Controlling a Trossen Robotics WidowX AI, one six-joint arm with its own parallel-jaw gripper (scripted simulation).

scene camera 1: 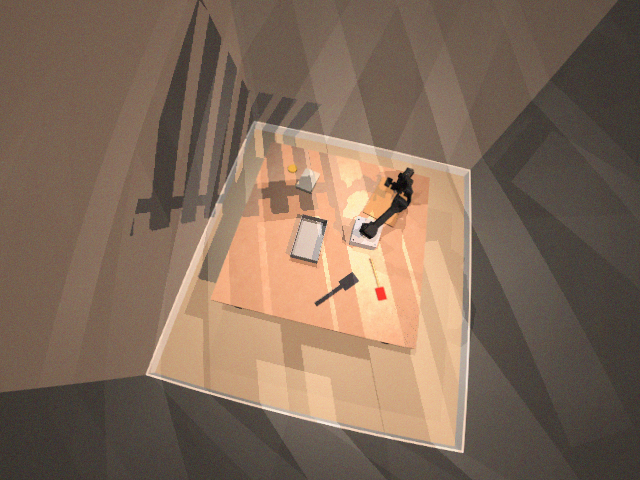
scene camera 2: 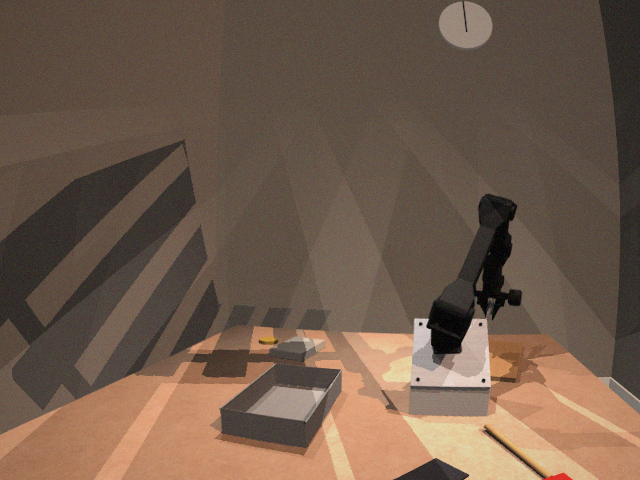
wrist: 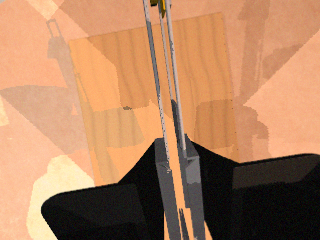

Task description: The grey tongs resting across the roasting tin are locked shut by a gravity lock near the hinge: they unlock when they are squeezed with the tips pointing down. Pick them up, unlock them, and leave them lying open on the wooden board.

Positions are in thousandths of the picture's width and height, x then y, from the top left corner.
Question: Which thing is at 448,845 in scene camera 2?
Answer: A roasting tin.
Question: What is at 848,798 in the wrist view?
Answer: My gripper.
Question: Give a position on a wooden board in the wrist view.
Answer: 358,310
